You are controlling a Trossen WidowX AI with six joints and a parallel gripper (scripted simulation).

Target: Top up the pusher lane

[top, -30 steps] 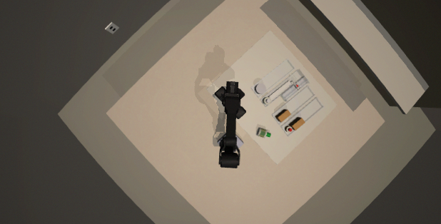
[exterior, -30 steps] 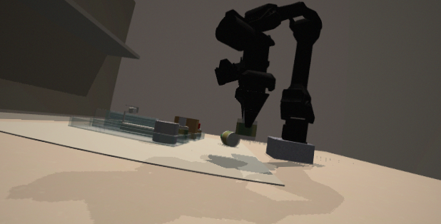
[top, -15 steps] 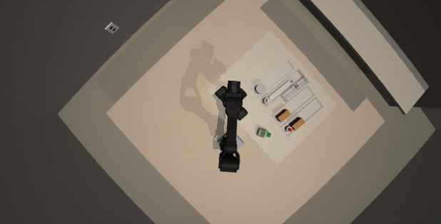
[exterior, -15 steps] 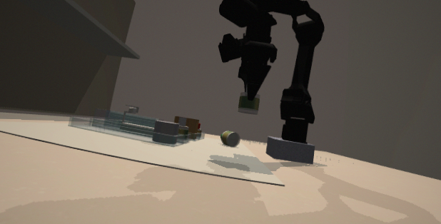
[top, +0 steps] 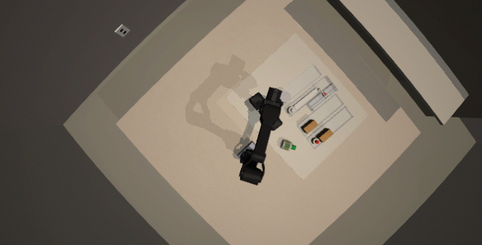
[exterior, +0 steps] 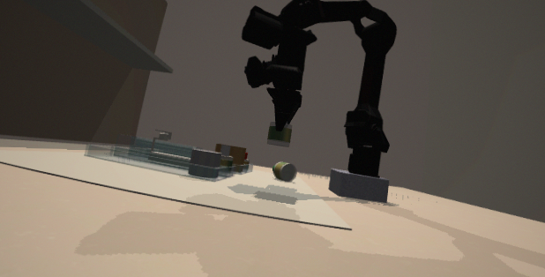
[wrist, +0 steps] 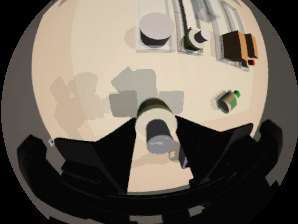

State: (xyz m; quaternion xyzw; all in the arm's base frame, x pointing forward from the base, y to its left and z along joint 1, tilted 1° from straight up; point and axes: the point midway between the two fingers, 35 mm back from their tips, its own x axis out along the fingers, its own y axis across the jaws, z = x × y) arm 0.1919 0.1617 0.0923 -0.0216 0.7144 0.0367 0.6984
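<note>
Right now my gripper tip is 29 cm short of the sprung lane, 9 cm to the left of it and 9 cm above it. The rest, counted from my gripper tip: pusher plate 25 cm ahead, 10 cm to the right, 6 cm below; then olive jar 24 cm to the right, 9 cm below, 2 cm ahead; then shelf 64 cm ahead, 26 cm above, 1 cm to the right.
</note>
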